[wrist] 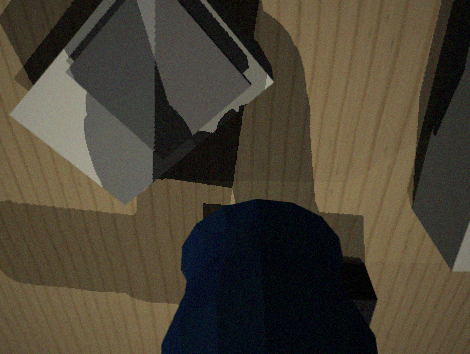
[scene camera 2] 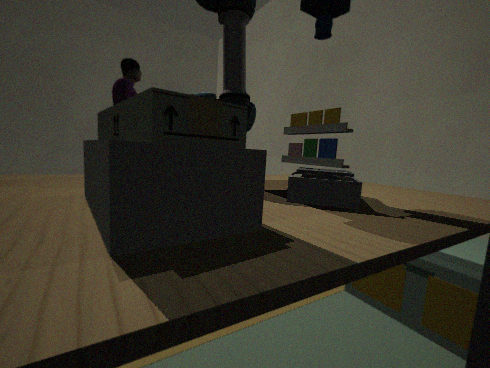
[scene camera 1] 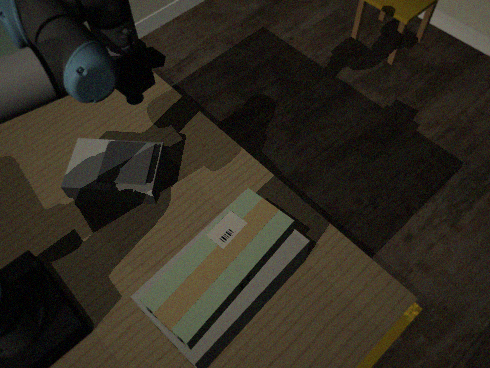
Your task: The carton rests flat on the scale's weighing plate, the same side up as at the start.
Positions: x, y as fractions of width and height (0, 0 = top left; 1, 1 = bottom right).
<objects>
A scale shows in the wrist view (0.28, 0.27), in scene camera 2 (0.69, 0.51) and in scene camera 1 (0.20, 0.46).
</objects>
